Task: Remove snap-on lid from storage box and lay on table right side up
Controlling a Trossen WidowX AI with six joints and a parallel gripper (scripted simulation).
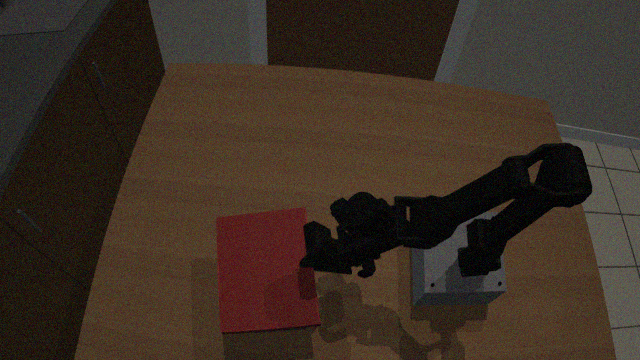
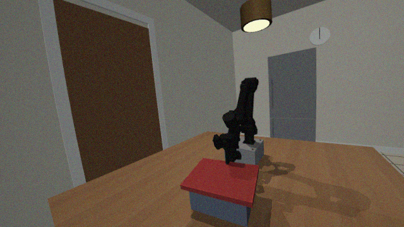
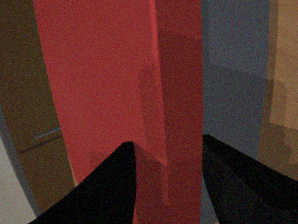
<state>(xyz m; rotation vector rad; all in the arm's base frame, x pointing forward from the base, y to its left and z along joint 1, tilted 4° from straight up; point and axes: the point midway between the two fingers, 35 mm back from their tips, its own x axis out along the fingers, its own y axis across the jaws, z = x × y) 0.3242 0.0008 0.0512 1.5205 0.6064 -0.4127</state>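
Right now my gripper tip is 80 mm short of the red lid and 10 mm to the right of it. Also, from my gripper tip: blue-grey storage box: 80 mm ahead, 60 mm below, 10 mm to the left.
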